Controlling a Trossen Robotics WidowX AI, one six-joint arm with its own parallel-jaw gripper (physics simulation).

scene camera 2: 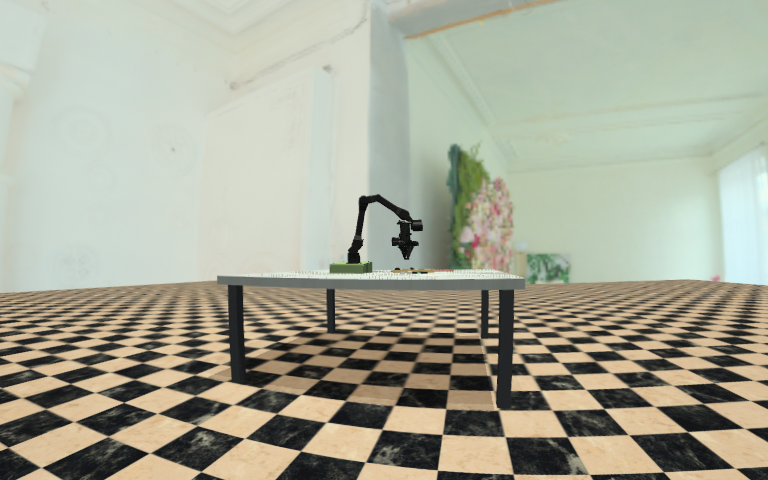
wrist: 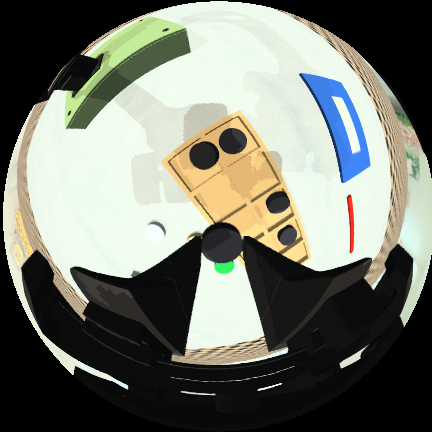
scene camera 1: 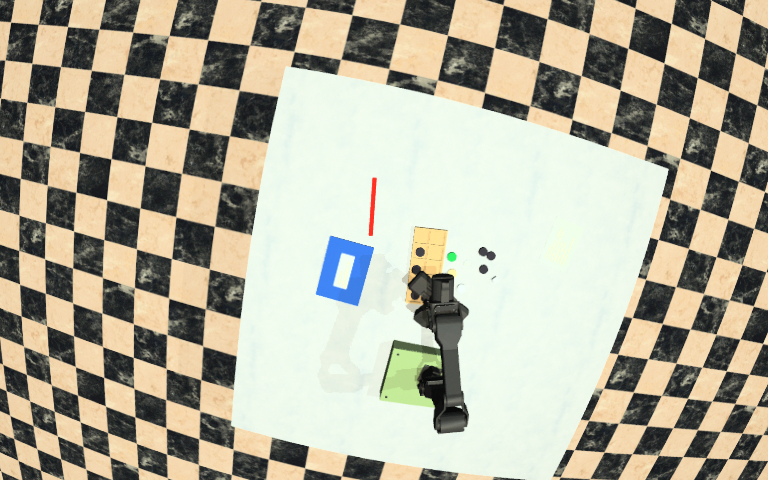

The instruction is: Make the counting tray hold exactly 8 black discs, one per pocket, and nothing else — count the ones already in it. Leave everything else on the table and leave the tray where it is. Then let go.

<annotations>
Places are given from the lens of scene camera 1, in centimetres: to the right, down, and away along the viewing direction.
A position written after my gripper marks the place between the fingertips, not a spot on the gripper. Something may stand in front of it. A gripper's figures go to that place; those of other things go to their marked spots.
my gripper (scene camera 1: pixel 436 288): 15, 14, 136
tan counting tray (scene camera 1: pixel 433 241): 15, 0, 141
</annotations>
